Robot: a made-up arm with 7 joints.
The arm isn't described. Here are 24 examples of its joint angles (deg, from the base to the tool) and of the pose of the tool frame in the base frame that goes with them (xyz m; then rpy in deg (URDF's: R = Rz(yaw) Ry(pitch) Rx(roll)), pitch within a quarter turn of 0, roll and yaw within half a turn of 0).
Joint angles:
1: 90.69 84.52 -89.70 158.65 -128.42 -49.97 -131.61
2: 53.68 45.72 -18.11 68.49 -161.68 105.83 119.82
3: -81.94 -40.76 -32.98 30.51 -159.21 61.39 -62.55
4: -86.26 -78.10 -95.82 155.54 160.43 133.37 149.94
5: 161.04 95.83 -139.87 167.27 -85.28 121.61 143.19
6: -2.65 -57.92 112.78 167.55 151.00 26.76 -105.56
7: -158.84 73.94 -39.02 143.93 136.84 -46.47 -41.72
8: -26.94 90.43 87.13 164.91 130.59 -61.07 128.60
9: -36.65 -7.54 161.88 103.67 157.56 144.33 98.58
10: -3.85 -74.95 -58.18 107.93 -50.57 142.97 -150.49
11: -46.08 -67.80 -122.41 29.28 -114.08 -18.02 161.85
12: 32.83 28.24 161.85 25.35 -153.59 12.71 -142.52
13: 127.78 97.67 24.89 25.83 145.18 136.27 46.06
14: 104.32 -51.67 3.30 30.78 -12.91 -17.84 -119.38
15: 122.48 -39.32 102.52 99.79 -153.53 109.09 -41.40
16: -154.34 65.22 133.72 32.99 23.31 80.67 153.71
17: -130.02 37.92 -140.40 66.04 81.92 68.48 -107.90
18: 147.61 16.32 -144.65 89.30 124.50 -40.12 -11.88
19: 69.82 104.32 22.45 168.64 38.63 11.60 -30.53
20: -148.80 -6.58 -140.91 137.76 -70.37 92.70 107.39
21: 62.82 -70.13 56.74 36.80 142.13 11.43 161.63
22: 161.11 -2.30 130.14 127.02 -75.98 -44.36 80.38
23: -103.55 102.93 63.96 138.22 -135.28 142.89 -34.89
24: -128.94 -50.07 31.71 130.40 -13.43 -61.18 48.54
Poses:
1: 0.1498 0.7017 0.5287 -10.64 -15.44 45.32
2: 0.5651 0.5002 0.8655 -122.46 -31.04 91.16
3: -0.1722 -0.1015 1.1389 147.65 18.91 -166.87
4: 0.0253 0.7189 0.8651 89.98 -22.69 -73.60
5: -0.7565 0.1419 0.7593 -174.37 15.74 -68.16
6: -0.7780 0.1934 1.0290 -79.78 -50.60 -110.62
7: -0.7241 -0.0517 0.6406 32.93 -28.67 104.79
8: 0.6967 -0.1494 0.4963 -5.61 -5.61 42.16
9: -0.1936 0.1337 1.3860 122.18 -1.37 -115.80
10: -0.5341 -0.2444 0.7552 -24.50 17.93 71.39
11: -0.3835 0.0041 0.7500 112.43 49.77 -121.83
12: -0.1001 -0.0435 0.9711 46.83 -5.94 155.18
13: -0.5146 0.2430 0.3404 -85.60 5.52 -155.28
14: -0.0280 -0.0698 1.2597 -144.28 33.18 138.46
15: 0.0550 -0.6111 1.2517 -163.96 -59.11 161.24
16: -0.0957 -0.2140 0.9297 -97.67 49.78 140.10
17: -0.2815 0.1451 1.1271 -46.26 -8.51 -174.35
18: 0.1840 -0.0138 1.1878 85.22 4.11 -82.43
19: 0.3034 0.7699 0.3127 19.97 -17.43 68.13
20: 0.2869 0.2021 1.3346 44.99 -15.46 -44.04
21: -0.2981 -0.0510 0.9226 -115.18 23.41 148.84
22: 0.2226 -0.1692 1.3909 -92.80 -53.91 51.64
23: -0.1958 -0.7401 0.4152 176.94 46.70 147.06
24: 0.4213 0.3919 1.2187 -128.22 4.58 88.44
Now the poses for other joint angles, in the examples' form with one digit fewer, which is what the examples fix.
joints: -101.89 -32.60 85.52 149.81 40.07 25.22 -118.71
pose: 0.296 0.328 1.429 -146.0 17.9 51.1
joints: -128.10 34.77 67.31 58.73 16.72 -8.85 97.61
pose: 0.028 -0.645 0.967 86.2 54.5 -111.5
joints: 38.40 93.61 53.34 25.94 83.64 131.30 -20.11
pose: 0.200 0.452 0.659 -132.5 -33.6 119.1
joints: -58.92 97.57 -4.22 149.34 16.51 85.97 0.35
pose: 0.341 -0.599 0.254 42.8 65.4 -15.5
